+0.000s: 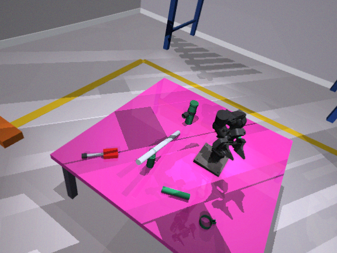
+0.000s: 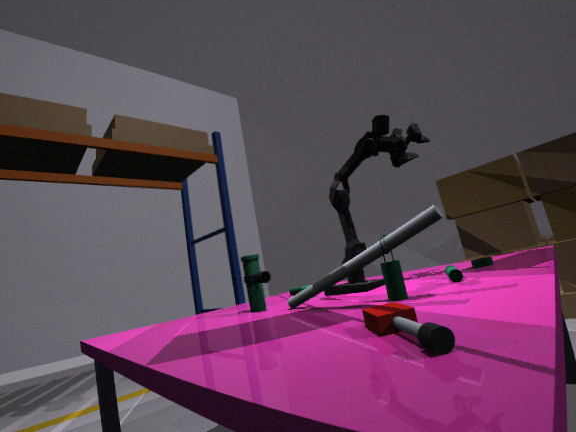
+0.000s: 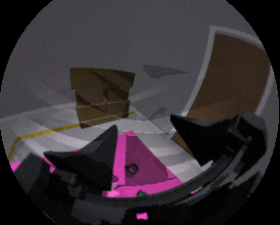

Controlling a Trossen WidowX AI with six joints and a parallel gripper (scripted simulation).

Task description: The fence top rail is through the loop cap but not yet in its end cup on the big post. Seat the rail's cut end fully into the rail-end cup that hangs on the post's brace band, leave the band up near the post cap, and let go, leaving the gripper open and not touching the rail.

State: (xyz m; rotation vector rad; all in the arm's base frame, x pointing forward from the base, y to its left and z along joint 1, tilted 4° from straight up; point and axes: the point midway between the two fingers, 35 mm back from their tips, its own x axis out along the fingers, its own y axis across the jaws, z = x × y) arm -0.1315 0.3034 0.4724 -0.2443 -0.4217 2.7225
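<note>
Now: the rail-end cup 56 cm ahead of my gripper tip, 42 cm to the right of it and 35 cm below it. The rest, counted from my gripper tip: red-headed hammer 71 cm ahead, 26 cm to the left, 46 cm below; small green post 45 cm ahead, 5 cm to the left, 37 cm below.
</note>
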